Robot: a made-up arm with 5 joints. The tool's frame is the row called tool.
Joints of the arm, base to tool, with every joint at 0 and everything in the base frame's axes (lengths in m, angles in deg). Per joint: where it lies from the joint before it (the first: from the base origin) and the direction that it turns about. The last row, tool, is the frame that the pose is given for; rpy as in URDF.
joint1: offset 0.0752 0.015 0.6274 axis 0 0 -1
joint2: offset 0.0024 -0.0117 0.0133 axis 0 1 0
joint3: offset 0.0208 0.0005 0.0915 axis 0 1 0
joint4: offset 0.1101 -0.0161 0.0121 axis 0 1 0
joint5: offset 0.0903 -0.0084 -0.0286 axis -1 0 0
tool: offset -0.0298 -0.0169 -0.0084 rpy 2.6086 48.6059 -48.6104
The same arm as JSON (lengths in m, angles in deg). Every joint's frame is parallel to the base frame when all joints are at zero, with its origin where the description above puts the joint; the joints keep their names.
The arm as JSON. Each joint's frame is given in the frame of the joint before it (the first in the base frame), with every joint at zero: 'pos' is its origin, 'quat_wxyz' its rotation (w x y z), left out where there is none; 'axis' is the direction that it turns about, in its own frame. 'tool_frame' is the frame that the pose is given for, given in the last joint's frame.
{"length_unit": "m", "angle_unit": "deg", "joints": [{"joint": "joint1", "pos": [0.0752, 0.015, 0.6274], "axis": [0.0, 0.0, -1.0]}, {"joint": "joint2", "pos": [0.0024, -0.0117, 0.0133], "axis": [0.0, 1.0, 0.0]}, {"joint": "joint3", "pos": [0.0208, 0.0005, 0.0915], "axis": [0.0, 1.0, 0.0]}, {"joint": "joint4", "pos": [0.1101, -0.0161, 0.0121], "axis": [0.0, 1.0, 0.0]}, {"joint": "joint5", "pos": [0.0903, -0.0084, -0.0286], "axis": [-1.0, 0.0, 0.0]}], "tool_frame": {"pos": [-0.0298, -0.0169, -0.0084], "quat_wxyz": [0.826531, 0.18826, 0.366447, -0.383563]}}
